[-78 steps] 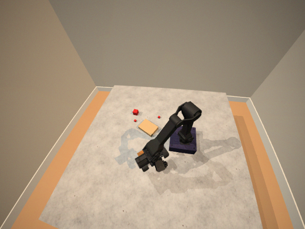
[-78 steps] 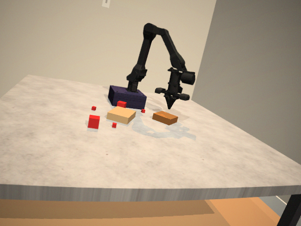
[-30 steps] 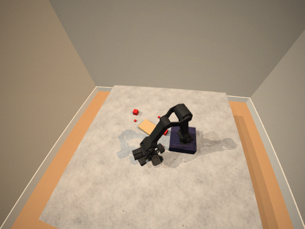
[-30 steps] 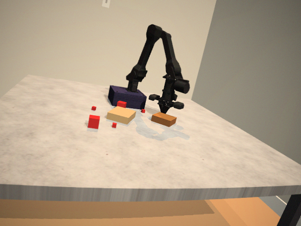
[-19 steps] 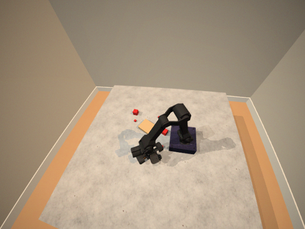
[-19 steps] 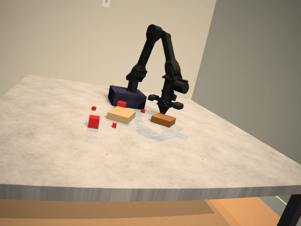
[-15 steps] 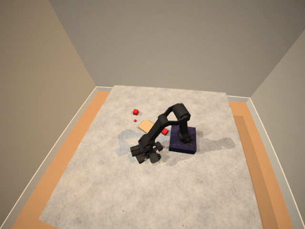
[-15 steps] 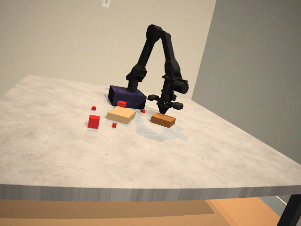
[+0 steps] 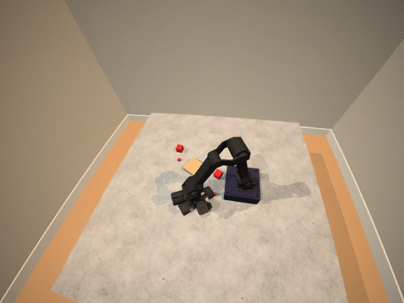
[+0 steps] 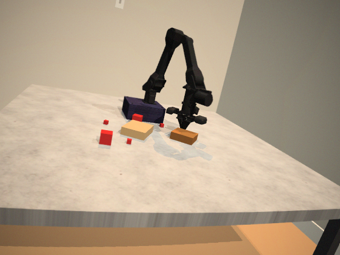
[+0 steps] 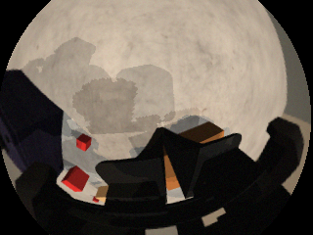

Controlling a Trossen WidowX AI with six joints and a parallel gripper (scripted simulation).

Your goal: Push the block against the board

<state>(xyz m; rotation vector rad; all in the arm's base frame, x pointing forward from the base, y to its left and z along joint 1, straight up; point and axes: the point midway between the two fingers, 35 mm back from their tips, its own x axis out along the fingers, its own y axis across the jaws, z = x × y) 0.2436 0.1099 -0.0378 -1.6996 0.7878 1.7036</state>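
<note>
The square block lies 7 cm ahead of my gripper tip, 2 cm to the right of it and 1 cm above it. From my gripper tip the other things lie so: board 5 cm ahead, 23 cm to the right, 1 cm above.
</note>
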